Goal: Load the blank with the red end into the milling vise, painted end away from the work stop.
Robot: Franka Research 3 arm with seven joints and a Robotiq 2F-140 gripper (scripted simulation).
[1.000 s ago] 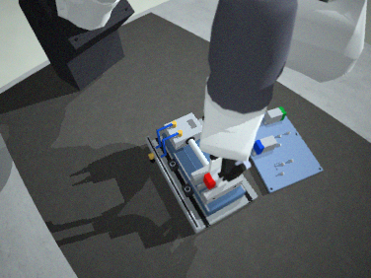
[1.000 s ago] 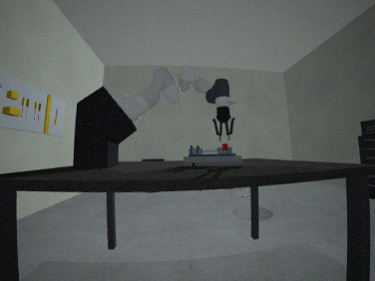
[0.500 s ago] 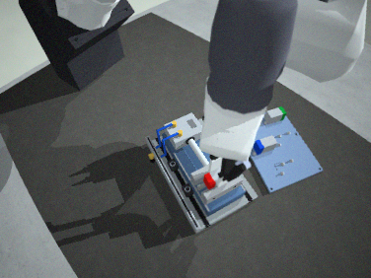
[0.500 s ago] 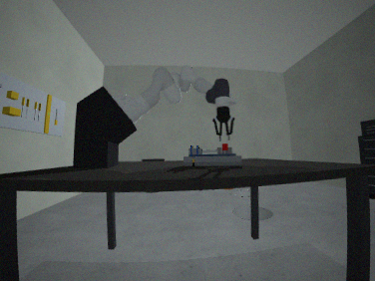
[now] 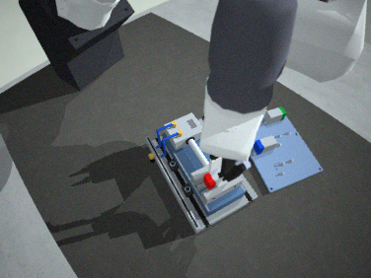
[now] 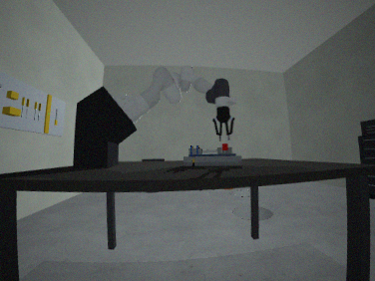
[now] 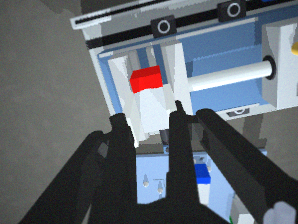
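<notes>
The red-ended blank lies 4 cm below my hand. Also, from my hand: screw rod (9 cm behind, 6 cm below); blue-ended blank (4 cm behind, 20 cm to the left, 11 cm below); work stop rod (1 cm behind, 5 cm to the left, 4 cm below).
</notes>
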